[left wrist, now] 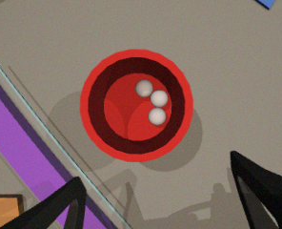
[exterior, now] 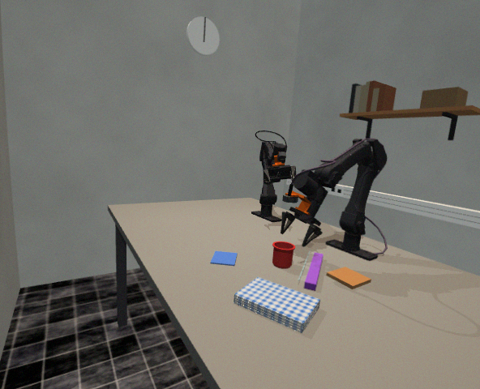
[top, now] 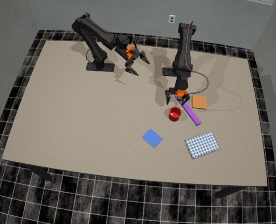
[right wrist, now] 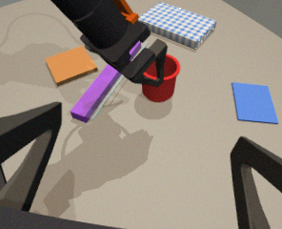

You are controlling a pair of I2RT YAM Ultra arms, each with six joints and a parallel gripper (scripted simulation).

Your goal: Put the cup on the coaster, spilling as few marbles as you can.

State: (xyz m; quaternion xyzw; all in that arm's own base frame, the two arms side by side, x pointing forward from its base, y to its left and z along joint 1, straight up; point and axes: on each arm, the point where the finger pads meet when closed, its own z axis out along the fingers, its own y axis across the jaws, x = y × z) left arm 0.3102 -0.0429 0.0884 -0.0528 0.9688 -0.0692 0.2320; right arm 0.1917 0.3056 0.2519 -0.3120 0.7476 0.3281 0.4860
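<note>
Now: left hand 50 mm short of the red cup, 50 mm above it and 10 mm to the right of it. Also, from my left hand: long purple bar (80 mm to the left, 80 mm below, 10 mm behind); then flat blue square (200 mm ahead, 120 mm to the right, 90 mm below); then orange coaster (180 mm to the left, 80 mm below, 80 mm behind).
</note>
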